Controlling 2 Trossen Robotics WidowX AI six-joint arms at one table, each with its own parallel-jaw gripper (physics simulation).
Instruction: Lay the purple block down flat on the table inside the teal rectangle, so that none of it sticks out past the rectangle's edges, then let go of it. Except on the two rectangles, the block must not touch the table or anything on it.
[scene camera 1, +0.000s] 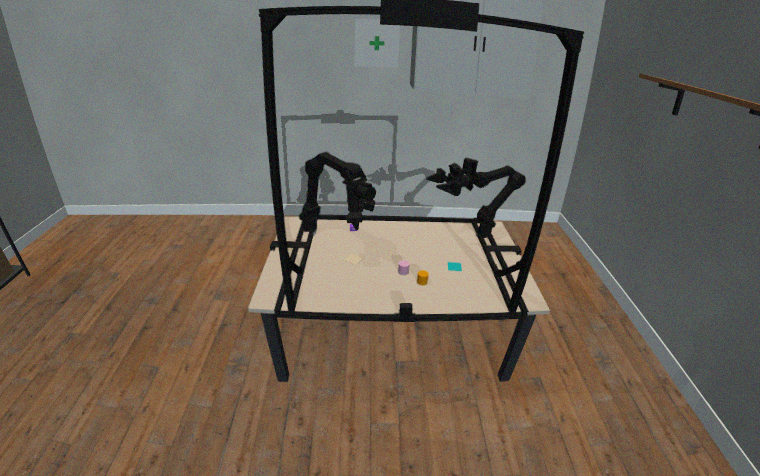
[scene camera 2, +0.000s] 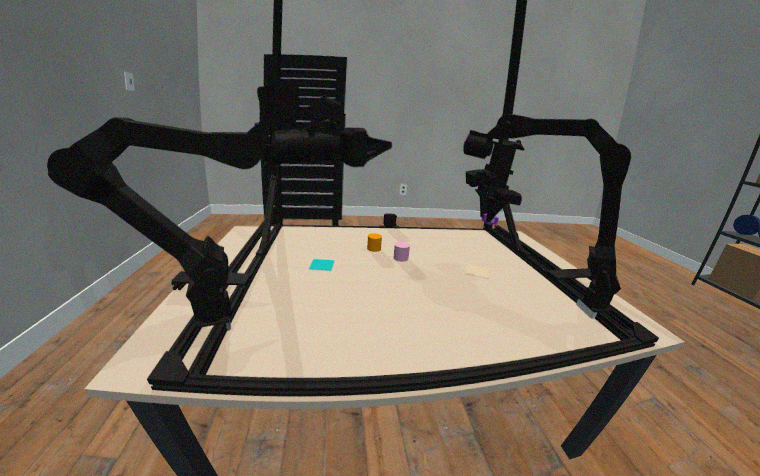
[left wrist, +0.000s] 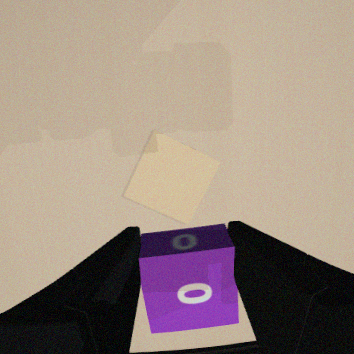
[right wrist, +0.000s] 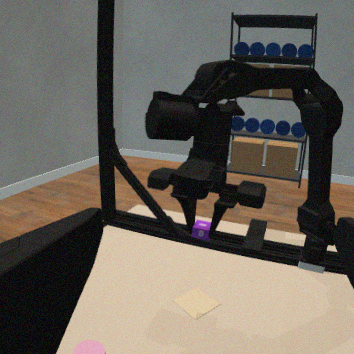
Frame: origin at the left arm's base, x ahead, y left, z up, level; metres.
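Seen in the pictures: left gripper, fingertip midpoint: (scene camera 1: 357, 227) (scene camera 2: 484, 219) (left wrist: 183, 235) (right wrist: 200, 234); right gripper, fingertip midpoint: (scene camera 1: 431, 182) (scene camera 2: 380, 143) (right wrist: 222, 225); left arm's base, link origin: (scene camera 1: 309, 228) (scene camera 2: 595, 304) (right wrist: 312, 257); right arm's base, link origin: (scene camera 1: 484, 234) (scene camera 2: 212, 315).
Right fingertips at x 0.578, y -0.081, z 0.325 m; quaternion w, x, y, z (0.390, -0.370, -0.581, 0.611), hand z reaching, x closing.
Offsets run from my right fingertips to a thing's top centre. "spot": to the spot under its first point.
My left gripper (scene camera 1: 353, 226) (scene camera 2: 490, 218) (left wrist: 183, 235) (right wrist: 200, 234) is shut on the purple block {0.322 m back, 0.127 m right, 0.169 m down} (scene camera 1: 353, 227) (scene camera 2: 490, 219) (left wrist: 189, 284) (right wrist: 201, 230), a cube marked with a white 0, and holds it high above the table, over the pale cream rectangle {spot: 0.318 m back, 0.132 m right, 0.343 m down} (scene camera 1: 354, 259) (scene camera 2: 478, 271) (left wrist: 172, 177) (right wrist: 197, 303). The teal rectangle {spot: 0.135 m ahead, 0.132 m right, 0.343 m down} (scene camera 1: 454, 266) (scene camera 2: 321, 264) lies on the other side of the table. My right gripper (scene camera 1: 431, 178) (scene camera 2: 385, 144) is open and empty, raised high above the table.
A pink cylinder {0.095 m back, 0.198 m right, 0.298 m down} (scene camera 1: 404, 267) (scene camera 2: 401, 251) (right wrist: 89, 347) and an orange cylinder {0.014 m back, 0.260 m right, 0.299 m down} (scene camera 1: 422, 277) (scene camera 2: 374, 242) stand on the table between the two rectangles. A black frame (scene camera 1: 269, 118) surrounds the table. A shelf rack (right wrist: 232, 35) stands beyond the table.
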